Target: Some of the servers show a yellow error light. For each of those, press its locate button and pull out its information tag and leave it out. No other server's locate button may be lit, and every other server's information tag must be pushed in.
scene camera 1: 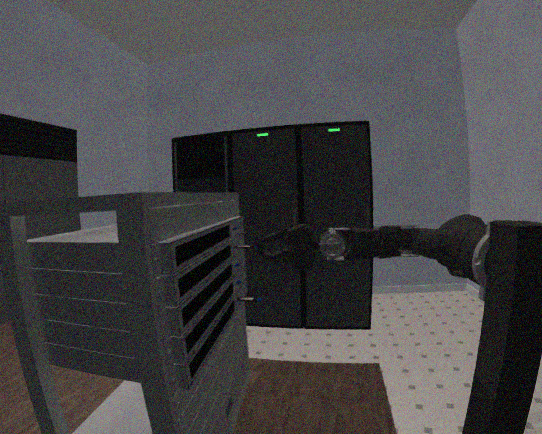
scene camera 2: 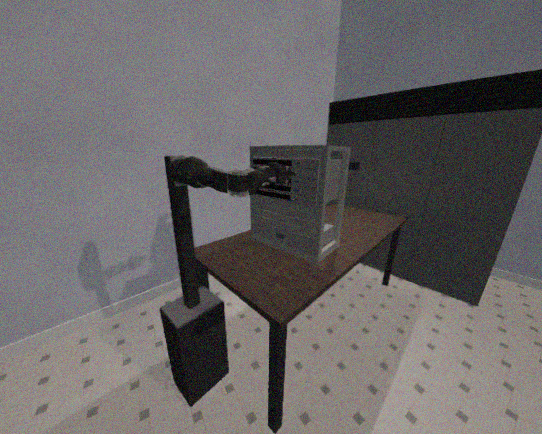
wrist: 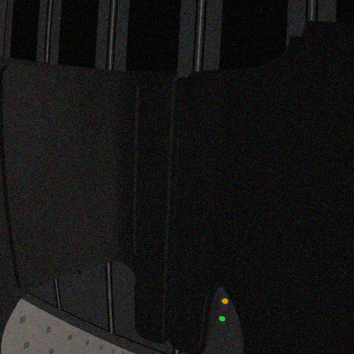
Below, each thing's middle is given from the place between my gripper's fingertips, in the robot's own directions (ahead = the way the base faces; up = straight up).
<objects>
Now: the arm pedestal (scene camera 2: pixel 198 355) 42 cm behind my hand, 30 cm to the left of it and 95 cm below it.
</objects>
